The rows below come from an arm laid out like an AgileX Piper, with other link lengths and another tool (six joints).
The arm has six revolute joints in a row. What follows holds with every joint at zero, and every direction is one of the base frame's. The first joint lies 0.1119 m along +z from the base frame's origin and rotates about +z. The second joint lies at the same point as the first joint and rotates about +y. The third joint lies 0.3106 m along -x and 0.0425 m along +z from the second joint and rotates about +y. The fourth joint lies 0.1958 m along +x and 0.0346 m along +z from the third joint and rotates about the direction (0.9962, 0, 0.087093). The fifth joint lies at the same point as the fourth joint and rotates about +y. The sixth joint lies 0.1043 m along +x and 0.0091 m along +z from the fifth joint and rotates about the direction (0.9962, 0, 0.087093). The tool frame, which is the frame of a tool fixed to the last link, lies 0.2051 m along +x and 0.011 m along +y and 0.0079 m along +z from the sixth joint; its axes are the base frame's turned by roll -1.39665, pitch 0.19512 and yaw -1.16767 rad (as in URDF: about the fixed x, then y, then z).
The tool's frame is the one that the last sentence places.
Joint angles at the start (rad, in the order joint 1, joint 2, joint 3, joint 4, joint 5, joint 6): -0.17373 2.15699 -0.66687 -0.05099 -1.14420 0.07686
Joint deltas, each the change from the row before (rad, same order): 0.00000 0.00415 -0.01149 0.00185 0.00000 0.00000; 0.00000 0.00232 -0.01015 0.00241 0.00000 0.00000; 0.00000 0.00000 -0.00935 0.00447 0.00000 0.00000; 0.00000 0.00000 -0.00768 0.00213 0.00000 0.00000; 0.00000 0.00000 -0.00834 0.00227 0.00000 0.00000; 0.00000 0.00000 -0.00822 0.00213 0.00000 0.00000; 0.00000 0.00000 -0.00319 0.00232 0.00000 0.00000; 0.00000 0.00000 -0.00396 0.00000 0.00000 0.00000; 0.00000 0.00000 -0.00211 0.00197 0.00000 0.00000; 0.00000 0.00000 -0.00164 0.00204 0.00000 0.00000
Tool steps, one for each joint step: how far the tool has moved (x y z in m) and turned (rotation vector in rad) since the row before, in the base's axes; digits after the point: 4 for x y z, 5 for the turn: 0.0029 -0.0010 0.0017 -0.00096 -0.00728 -0.00182; 0.0026 -0.0011 0.0023 -0.00093 -0.00779 -0.00237; 0.0024 -0.0017 0.0033 -0.00079 -0.00935 -0.00439; 0.0020 -0.0009 0.0027 -0.00092 -0.00764 -0.00209; 0.0021 -0.0010 0.0030 -0.00099 -0.00829 -0.00222; 0.0021 -0.0010 0.0030 -0.00098 -0.00817 -0.00208; 0.0008 -0.0008 0.0012 -0.00006 -0.00323 -0.00226; 0.0010 -0.0002 0.0014 -0.00068 -0.00390 0.00000; 0.0005 -0.0006 0.0008 0.00007 -0.00215 -0.00192; 0.0004 -0.0006 0.0006 0.00017 -0.00169 -0.00199
